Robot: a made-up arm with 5 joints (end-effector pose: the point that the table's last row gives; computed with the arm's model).
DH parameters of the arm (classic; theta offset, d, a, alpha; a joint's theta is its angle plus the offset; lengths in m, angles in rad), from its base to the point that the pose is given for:
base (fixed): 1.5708 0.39 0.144 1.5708
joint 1: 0 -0.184 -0.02 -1.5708
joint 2: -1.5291 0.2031 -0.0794 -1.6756
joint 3: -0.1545 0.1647 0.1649 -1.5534
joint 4: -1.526 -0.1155 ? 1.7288
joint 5: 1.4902 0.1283 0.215 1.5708
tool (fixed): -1.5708 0.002 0 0
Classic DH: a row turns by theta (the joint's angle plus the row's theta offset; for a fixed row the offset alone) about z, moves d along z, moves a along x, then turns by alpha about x.
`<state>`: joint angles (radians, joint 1 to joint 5).
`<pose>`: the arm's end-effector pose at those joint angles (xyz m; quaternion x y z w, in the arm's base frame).
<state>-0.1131 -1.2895 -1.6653 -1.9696 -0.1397</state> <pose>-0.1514 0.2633 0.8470 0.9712 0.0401 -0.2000 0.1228</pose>
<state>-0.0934 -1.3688 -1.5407 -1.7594 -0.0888</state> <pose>-0.1525 0.2083 0.8330 0.9916 0.0351 -0.1149 0.0482</pose>
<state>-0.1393 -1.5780 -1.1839 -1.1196 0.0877</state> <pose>-0.1854 0.1360 0.7433 -0.9776 0.0739 -0.1875 0.0601</pose>
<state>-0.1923 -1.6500 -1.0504 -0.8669 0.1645</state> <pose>-0.1992 0.1408 0.6977 -0.9383 0.1416 -0.3100 0.0591</pose>
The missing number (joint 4, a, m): -0.0903
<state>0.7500 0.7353 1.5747 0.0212 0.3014</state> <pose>-0.3215 -0.0584 0.4626 -0.6082 -0.0054 0.6669 0.4305</pose>
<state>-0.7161 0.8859 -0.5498 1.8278 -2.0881</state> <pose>-0.4246 0.5966 0.7302 0.3126 -0.2577 -0.2818 0.8697</pose>
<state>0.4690 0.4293 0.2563 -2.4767 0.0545</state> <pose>-0.0106 0.2810 0.5483 -0.1114 -0.7960 0.5909 0.0691</pose>
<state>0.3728 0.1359 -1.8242 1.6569 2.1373</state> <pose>-0.4868 0.3506 0.4570 -0.5091 0.4607 -0.3124 0.6565</pose>
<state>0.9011 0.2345 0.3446 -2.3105 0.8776</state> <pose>0.1074 0.2414 0.6491 -0.2094 -0.9551 0.0508 0.2036</pose>
